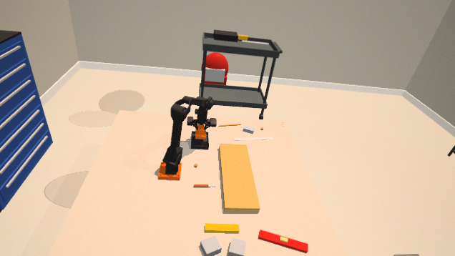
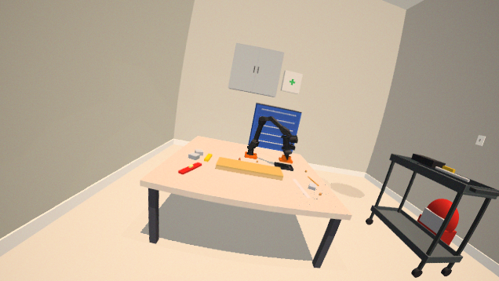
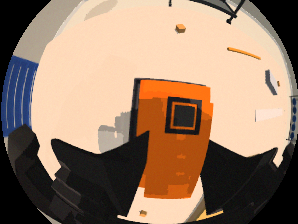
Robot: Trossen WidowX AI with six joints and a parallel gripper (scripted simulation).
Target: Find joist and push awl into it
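Now: the dark tray 10 mm to the right of my gripper tip and 70 mm below it. Also, from my gripper tip: pencil (220 mm ahead, 210 mm to the left, 80 mm below); then white ruler (380 mm ahead, 70 mm to the left, 90 mm below); then stud finder (10 mm to the left, 20 mm above).
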